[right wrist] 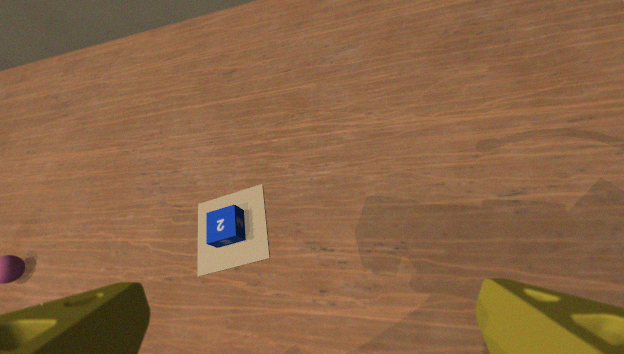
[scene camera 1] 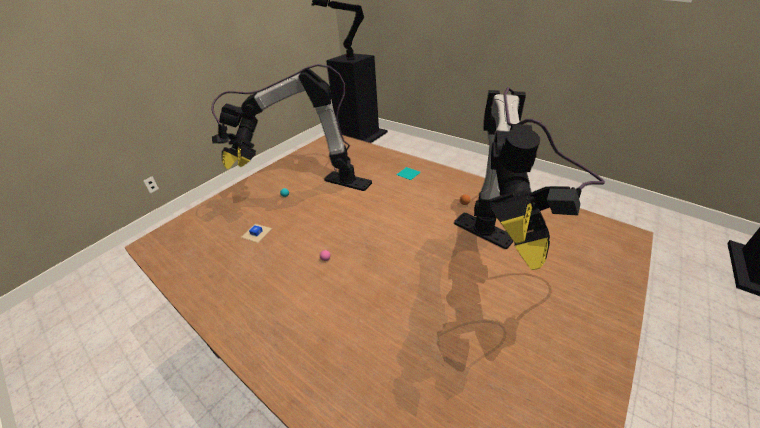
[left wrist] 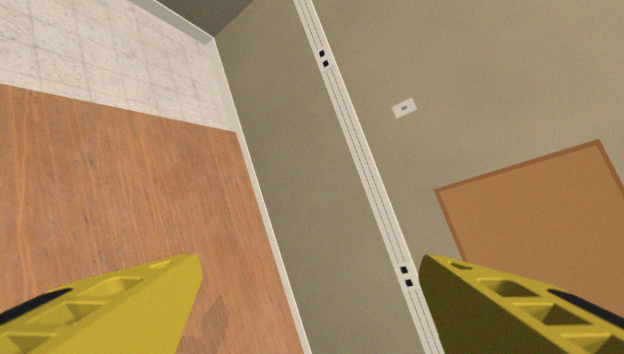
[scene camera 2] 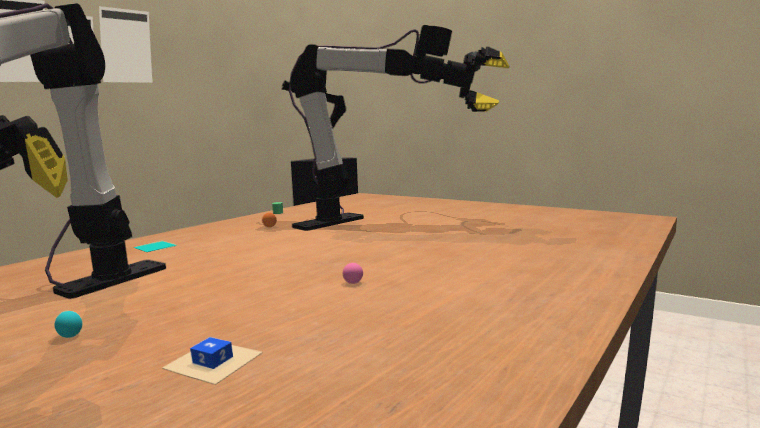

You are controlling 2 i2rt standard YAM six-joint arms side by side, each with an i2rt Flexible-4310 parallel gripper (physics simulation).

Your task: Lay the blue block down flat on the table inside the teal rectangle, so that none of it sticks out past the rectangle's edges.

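Frame: origin at the left arm's base, x ahead, y left, z up, level; millimetres.
Where they show: left gripper, fingertip midpoint: (scene camera 1: 528, 256) (left wrist: 310, 264) (scene camera 2: 503, 84); right gripper, fingertip midpoint: (right wrist: 312, 295) (scene camera 1: 233, 167) (scene camera 2: 13, 216); left arm's base at its link origin: (scene camera 1: 483, 231) (scene camera 2: 329, 222); right arm's base at its link origin: (scene camera 1: 347, 181) (scene camera 2: 112, 279).
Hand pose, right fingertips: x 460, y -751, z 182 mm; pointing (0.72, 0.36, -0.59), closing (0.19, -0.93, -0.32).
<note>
Things, the pixels of their top centre, and the offset from my right fingertips. "spot": a spot on its surface instead.
- blue block at its top centre: (right wrist: 220, 223) (scene camera 2: 210, 345) (scene camera 1: 255, 228) 163 mm left, 52 mm ahead, 163 mm down
- beige square at a spot on its surface: (right wrist: 256, 252) spot: 127 mm left, 32 mm ahead, 181 mm down
- teal rectangle at a spot on its surface: (scene camera 2: 155, 246) (scene camera 1: 408, 173) spot: 323 mm left, 578 mm back, 181 mm down
- teal ball at its top centre: (scene camera 2: 66, 311) (scene camera 1: 283, 189) 51 mm left, 145 mm back, 148 mm down
- pink ball at its top centre: (scene camera 2: 352, 263) (scene camera 1: 324, 251) 450 mm left, 33 mm back, 149 mm down
- orange ball at its top centre: (scene camera 2: 268, 212) (scene camera 1: 465, 195) 621 mm left, 547 mm back, 144 mm down
- green cube at its top centre: (scene camera 2: 277, 203) 757 mm left, 714 mm back, 151 mm down
The blue block (scene camera 1: 255, 230) (scene camera 2: 211, 353) (right wrist: 221, 226) lies on the beige square (scene camera 1: 256, 238) (scene camera 2: 240, 359) (right wrist: 256, 252). The teal rectangle (scene camera 1: 408, 173) (scene camera 2: 155, 246) is bare and lies on the table between the two arm bases, toward the back in scene camera 1; it does not show in the wrist views. My right gripper (scene camera 1: 237, 165) (right wrist: 312, 295) is open and empty, high above the table, with the block ahead of its fingers in the right wrist view. My left gripper (scene camera 1: 529, 254) (scene camera 2: 503, 84) (left wrist: 310, 264) is open and empty, high and far from the block.
A teal ball (scene camera 1: 284, 192) (scene camera 2: 68, 324) and a pink ball (scene camera 1: 324, 255) (scene camera 2: 352, 273) (right wrist: 10, 269) lie on either side of the block. An orange ball (scene camera 1: 464, 199) (scene camera 2: 269, 219) is near the left arm's base. A green cube (scene camera 2: 277, 207) shows behind it.
</note>
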